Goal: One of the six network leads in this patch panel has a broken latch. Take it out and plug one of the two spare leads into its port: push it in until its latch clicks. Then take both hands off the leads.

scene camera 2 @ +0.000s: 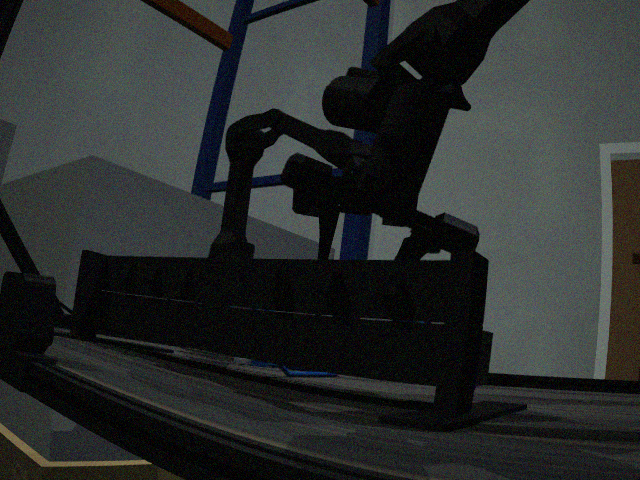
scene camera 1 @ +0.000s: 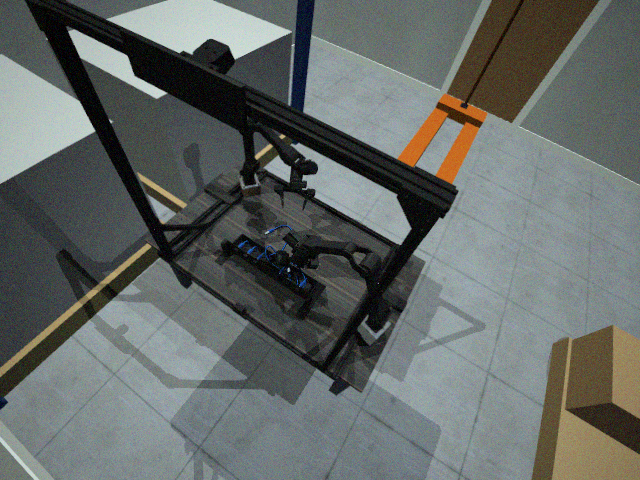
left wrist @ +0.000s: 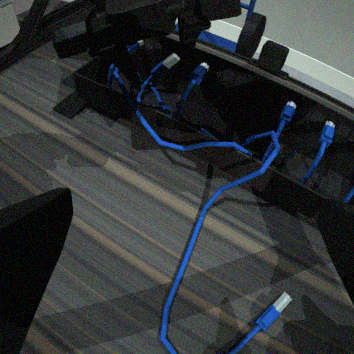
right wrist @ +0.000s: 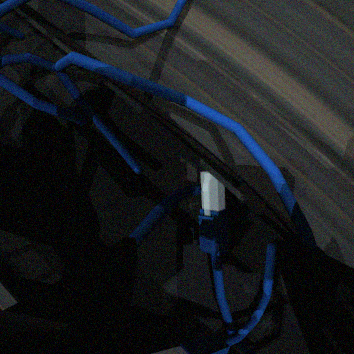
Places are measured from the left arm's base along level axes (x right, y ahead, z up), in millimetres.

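Pixels of known places: left gripper, fingertip midpoint: (scene camera 2: 350, 217) (scene camera 1: 292, 209) (left wrist: 200, 206); right gripper, fingertip midpoint: (scene camera 1: 291, 265) (left wrist: 162, 84) (right wrist: 209, 250); left arm's base, origin of the base link: (scene camera 1: 249, 180); right arm's base, origin of the base link: (scene camera 1: 375, 322).
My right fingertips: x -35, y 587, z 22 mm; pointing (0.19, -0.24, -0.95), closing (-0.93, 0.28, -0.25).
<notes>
For each thing: its top centre in the pictures, then the offset to it from my right fingertips. "pt": a spot on its surface instead.
- black patch panel, middle of its top: (scene camera 2: 246, 262) (left wrist: 244, 78) (scene camera 1: 270, 262) dx +89, dy -37, dz +18 mm
- spare lead, surface spot: (left wrist: 272, 312) (scene camera 1: 269, 230) pt dx +17, dy -270, dz -78 mm
The black patch panel (scene camera 1: 316, 291) (scene camera 2: 270, 295) (left wrist: 96, 94) lies on the wooden table, with several blue leads plugged in, such as the leads (left wrist: 289, 112) (left wrist: 327, 131) in the left wrist view. One spare lead (left wrist: 272, 312) (scene camera 1: 270, 231) lies loose on the table. A second blue lead's grey-tipped plug (left wrist: 171, 60) (right wrist: 211, 192) stands free over the panel, just under my right gripper (scene camera 1: 288, 263). The right gripper's fingers stand partly open around it and grip nothing. My left gripper (scene camera 1: 292, 200) (left wrist: 200, 206) hangs wide open and empty, high above the table behind the panel.
A black gantry frame (scene camera 1: 347, 148) spans the table. The loose leads' blue cables (left wrist: 191, 242) trail across the table in front of the panel.
</notes>
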